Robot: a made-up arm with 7 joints.
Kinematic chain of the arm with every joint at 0, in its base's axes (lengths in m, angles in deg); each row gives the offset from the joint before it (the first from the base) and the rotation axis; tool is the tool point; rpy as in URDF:
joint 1: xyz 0 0 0.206 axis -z
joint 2: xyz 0 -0.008 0.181 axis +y
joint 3: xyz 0 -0.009 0.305 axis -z
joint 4: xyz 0 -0.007 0.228 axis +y
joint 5: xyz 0 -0.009 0.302 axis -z
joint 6: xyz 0 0 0.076 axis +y
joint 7: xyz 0 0 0.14 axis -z
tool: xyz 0 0 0 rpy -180 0 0
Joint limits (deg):
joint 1: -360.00..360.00
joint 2: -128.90..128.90
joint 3: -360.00..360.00
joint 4: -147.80..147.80
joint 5: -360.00..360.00
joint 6: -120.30..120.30
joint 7: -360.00..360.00
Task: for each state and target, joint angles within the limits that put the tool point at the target. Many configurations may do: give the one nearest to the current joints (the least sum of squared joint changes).
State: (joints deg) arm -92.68 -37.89 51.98 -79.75 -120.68 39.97 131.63
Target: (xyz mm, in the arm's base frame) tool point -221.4 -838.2 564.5
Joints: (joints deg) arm -96.60 -57.08 43.28 -57.47 -118.85 29.29 131.63
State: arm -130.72 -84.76 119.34 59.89 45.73 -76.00 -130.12
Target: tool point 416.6 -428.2 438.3
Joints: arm -93.50 -74.60 117.39 112.55 63.23 -94.31 -130.12
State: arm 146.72 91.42 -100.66 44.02 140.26 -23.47 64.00
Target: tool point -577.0 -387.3 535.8
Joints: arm 183.92 96.26 -110.34 81.56 142.77 -42.20 64.00
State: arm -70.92 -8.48 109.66 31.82 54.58 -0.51 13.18
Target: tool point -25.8 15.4 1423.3
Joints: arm -70.98 -2.32 107.80 -2.47 51.99 -25.59 13.18
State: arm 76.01 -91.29 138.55 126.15 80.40 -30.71 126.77
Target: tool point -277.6 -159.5 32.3
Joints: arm 48.56 -119.53 139.26 127.98 80.57 -25.73 126.77
